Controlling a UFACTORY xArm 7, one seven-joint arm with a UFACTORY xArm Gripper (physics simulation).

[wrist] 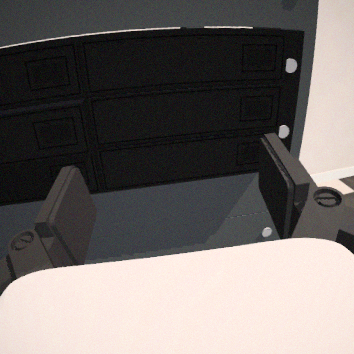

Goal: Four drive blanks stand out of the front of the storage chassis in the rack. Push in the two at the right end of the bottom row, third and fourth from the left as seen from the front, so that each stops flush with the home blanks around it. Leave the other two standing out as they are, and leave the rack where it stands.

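Places are measured from the arm's base along level axes (x ahead, y down, z left), in centimetres.
Where they show: gripper, fingertip midpoint: [170, 174].
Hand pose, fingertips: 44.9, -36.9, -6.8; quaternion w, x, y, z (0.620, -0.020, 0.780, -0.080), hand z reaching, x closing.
Note:
Each offset is from my fingertips to the top centre of the thing, as dx, dy, dz. "spot": to the spot under its first point.
The black storage chassis @[spot: +3.8, -2.3, -9.3] [293, 95] fills the upper part of the wrist view, with three rows of blanks. The right-end blank of the bottom row @[spot: +2.8, +0.8, -0.9] [175, 162] shows between the fingers, its right end partly behind the right finger. The blank to its left [25, 182] is partly hidden by the left finger. Both look near the plane around them, but exact depth is hard to tell. In the middle row, the left blank [55, 132] has a lighter strip along its top edge. My gripper [170, 174] is wide open and empty, in front of the bottom row; contact cannot be judged.
The rack's dark grey panels @[spot: +4.3, -7.3, -0.2] [150, 14] lie above and below the chassis. Round silver screw heads [291, 65] [284, 131] sit on its right flange, and another screw head @[spot: +3.7, +9.1, -8.8] [267, 232] is lower. A pale wall [335, 90] and part of a checkered floor are at the right.

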